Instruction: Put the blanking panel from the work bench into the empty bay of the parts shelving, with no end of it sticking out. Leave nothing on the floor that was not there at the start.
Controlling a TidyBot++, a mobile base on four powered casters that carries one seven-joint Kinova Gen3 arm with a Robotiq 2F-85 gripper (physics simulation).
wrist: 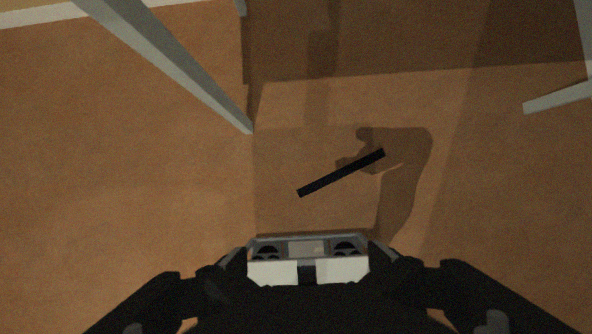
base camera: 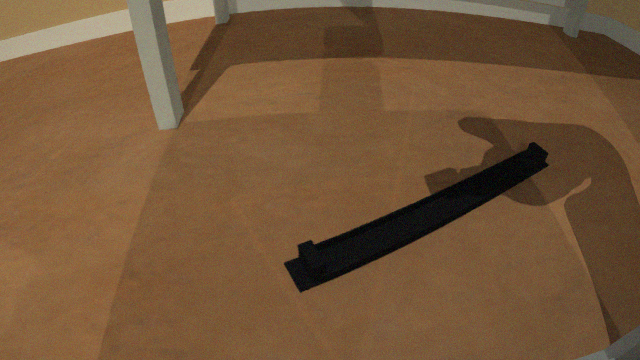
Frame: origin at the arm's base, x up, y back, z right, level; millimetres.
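Seen in the pictures: gripper, fingertip midpoint: (wrist: 307, 257).
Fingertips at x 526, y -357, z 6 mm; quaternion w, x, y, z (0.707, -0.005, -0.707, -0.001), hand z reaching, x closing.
Offsets run from my fingertips to a thing's middle. "spot": to the spot under its first point. Level surfaces: height alone.
A long, thin black strip @[dx -907, dy -69, dz +193 mm] (base camera: 405, 220) (wrist: 341, 172), which looks like the blanking panel, lies flat on the floor @[dx -923 mm] (base camera: 240, 165) (wrist: 125, 165). It runs diagonally, with a small raised block near each end. In the base camera view its near end points to the lower left and its far right part lies in the arm's shadow. My gripper (wrist: 307, 257) is open and empty, high above the floor and apart from the strip. The work bench top and the empty bay of the parts shelving do not show in either view.
A grey front leg (base camera: 157, 65) (wrist: 175, 65) stands left of the strip. A rear leg @[spot: dx -878, dy -938, dz -259 mm] (base camera: 221, 11) stands behind it. Another grey leg @[spot: dx -771, dy -334, dz +1144 mm] (wrist: 557, 98) shows at the right. The pale skirting (base camera: 75, 32) runs along the wall. Part of my base (wrist: 306, 248) shows between the fingers.
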